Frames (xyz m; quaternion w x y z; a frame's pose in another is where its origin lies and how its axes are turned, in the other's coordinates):
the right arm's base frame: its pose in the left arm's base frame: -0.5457 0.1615 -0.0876 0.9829 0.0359 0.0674 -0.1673
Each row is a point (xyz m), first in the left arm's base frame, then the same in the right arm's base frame.
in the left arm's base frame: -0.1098 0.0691 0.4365
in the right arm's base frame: 0.3617 0.0837 0.5791
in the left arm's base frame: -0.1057 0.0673 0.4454
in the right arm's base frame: 0.3649 0.0838 0.5886
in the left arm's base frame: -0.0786 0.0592 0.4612
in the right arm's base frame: 0.3905 0.0859 0.6082
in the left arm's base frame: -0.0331 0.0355 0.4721
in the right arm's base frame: 0.4392 0.0793 0.6267
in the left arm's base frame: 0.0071 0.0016 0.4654
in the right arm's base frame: 0.4887 0.0605 0.6281
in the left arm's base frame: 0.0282 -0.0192 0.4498
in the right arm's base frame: 0.5175 0.0472 0.6171
